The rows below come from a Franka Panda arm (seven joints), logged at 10 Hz.
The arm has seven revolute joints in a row. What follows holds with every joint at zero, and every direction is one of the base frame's.
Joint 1 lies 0.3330 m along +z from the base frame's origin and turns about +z.
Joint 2 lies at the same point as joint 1 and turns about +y.
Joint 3 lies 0.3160 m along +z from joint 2 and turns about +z.
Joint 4 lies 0.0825 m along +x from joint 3 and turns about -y.
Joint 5 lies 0.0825 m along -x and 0.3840 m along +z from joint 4 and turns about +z.
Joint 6 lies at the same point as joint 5 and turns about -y.
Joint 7 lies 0.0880 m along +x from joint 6 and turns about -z.
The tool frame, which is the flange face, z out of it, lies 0.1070 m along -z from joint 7; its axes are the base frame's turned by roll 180.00, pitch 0.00 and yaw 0.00 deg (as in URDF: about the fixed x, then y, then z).
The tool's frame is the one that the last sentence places.
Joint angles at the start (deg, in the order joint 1, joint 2, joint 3, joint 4, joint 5, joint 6, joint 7):
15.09 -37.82 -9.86 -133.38 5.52 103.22 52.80
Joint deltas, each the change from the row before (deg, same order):
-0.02 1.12 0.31 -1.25 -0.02 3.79 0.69
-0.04 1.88 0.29 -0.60 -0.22 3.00 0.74
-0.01 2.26 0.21 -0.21 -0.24 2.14 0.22
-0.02 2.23 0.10 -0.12 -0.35 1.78 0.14
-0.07 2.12 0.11 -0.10 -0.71 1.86 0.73
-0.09 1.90 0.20 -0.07 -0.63 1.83 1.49
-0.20 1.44 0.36 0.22 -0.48 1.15 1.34
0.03 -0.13 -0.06 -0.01 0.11 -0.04 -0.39
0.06 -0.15 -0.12 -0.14 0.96 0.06 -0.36
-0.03 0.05 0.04 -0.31 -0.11 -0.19 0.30
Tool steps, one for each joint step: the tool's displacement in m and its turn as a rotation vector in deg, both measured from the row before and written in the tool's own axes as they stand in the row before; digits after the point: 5 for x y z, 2 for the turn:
0.00453 -0.00666 0.01242 0.92 1.18 0.74
0.00574 -0.00760 0.01380 0.05 0.89 0.80
0.00575 -0.00734 0.01499 -0.65 0.42 0.30
0.00587 -0.00607 0.01480 -0.86 0.32 0.24
0.00596 -0.00546 0.01389 -0.86 0.70 0.66
0.00458 -0.00542 0.01229 -0.62 0.75 1.31
0.00272 -0.00499 0.00760 -0.45 0.65 1.09
-0.00008 0.00035 -0.00087 0.14 -0.08 -0.32
-0.00064 0.00039 -0.00013 0.54 -0.73 0.15
-0.00061 0.00135 0.00317 -0.53 -0.18 0.26

